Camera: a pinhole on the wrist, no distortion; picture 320 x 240 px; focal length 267.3 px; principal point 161.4 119.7 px. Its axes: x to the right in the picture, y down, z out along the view. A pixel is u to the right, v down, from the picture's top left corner.
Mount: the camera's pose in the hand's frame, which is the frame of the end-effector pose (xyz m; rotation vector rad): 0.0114 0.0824 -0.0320 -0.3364 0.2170 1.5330
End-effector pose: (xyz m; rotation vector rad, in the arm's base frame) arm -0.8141 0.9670 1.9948 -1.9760 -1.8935 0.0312
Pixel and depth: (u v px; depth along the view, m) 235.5 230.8 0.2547
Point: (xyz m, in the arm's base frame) -0.6465 0.9076 1.7359
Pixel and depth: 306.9 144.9 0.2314
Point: -0.5881 0.9823 1.7769
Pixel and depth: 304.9 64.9 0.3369
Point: -0.5227 1.0874 1.6927
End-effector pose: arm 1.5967 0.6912 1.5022 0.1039 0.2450 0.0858
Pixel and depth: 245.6 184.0 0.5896
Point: 1.5123 1.0917 2.0224
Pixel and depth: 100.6 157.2 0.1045
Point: 1.5966 0.7789 1.5860
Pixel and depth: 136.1 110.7 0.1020
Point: 1.6124 0.7934 1.5774
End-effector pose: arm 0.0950 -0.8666 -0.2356 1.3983 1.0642 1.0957
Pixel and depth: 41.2 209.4 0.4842
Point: 0.5333 -1.1505 -0.2354
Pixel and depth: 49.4 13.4 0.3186
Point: 0.4352 -0.8255 -0.1814
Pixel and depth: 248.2 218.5 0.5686
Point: 0.4830 -1.2143 0.1704
